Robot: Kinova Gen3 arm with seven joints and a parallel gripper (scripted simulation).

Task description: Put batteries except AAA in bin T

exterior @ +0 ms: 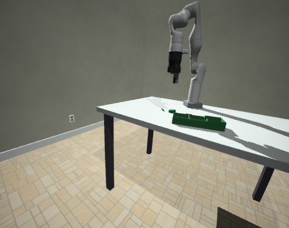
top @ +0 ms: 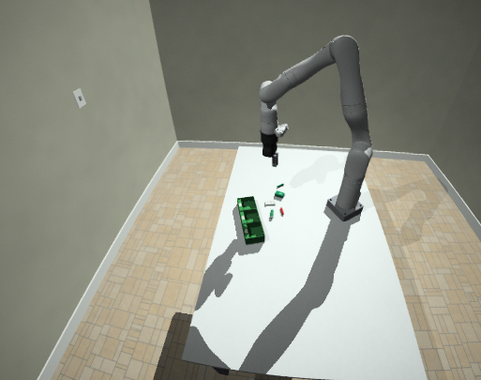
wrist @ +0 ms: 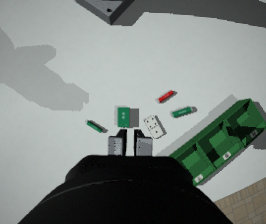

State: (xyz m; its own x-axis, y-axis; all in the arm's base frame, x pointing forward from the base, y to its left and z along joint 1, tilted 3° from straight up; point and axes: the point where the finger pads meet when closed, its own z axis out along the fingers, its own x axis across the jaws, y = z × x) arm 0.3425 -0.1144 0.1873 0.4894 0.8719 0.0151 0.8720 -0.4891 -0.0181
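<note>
My gripper is now 12 cm short of the green bin tray, 16 cm to the right of it and 20 cm above it. Also, from my hand: green block-shaped battery: 3 cm behind, 1 cm to the right, 21 cm below; then white domino: 2 cm ahead, 5 cm to the left, 21 cm below; then red battery: 3 cm behind, 11 cm to the left, 21 cm below.
</note>
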